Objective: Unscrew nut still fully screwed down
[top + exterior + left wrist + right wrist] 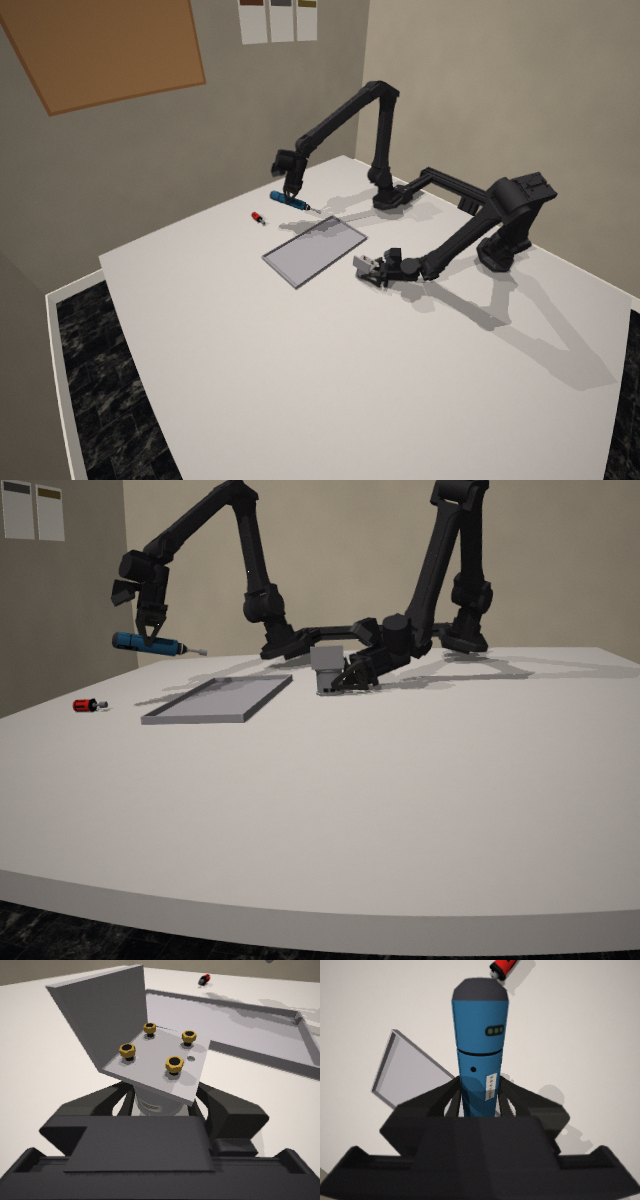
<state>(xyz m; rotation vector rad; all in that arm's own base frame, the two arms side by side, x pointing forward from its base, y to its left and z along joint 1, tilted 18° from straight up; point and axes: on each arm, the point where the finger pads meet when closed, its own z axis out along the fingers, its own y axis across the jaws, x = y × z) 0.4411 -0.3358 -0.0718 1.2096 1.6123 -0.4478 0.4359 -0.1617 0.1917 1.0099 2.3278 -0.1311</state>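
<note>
The joint module is 1 cm above my left hand. Also, from my left hand: short red-handled tool (9 cm ahead, 57 cm to the right, 1 cm below); then l-shaped bracket (5 cm above); then grey tray (3 cm ahead, 24 cm to the right, 2 cm below).
</note>
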